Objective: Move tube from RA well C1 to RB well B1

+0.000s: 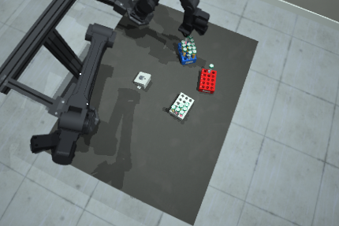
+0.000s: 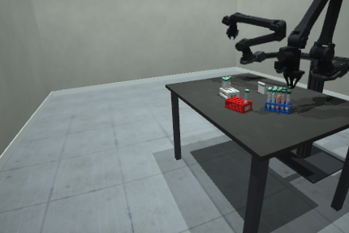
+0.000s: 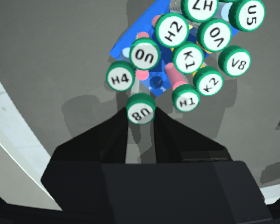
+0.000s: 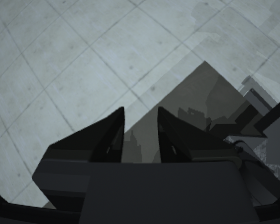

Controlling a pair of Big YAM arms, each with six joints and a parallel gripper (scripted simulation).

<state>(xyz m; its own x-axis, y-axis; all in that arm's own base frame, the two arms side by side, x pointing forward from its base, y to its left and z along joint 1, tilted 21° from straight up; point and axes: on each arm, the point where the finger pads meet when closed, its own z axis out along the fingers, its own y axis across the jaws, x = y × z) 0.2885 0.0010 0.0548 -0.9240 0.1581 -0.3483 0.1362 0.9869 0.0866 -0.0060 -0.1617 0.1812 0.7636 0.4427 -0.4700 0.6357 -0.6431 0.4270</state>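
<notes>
The tube is 6 cm below my left hand. Also, from my left hand: white rack RB: 38 cm to the right, 12 cm below, 12 cm ahead; red rack: 21 cm ahead, 18 cm to the right, 12 cm below; white button box: 32 cm to the right, 15 cm behind, 10 cm below.
</notes>
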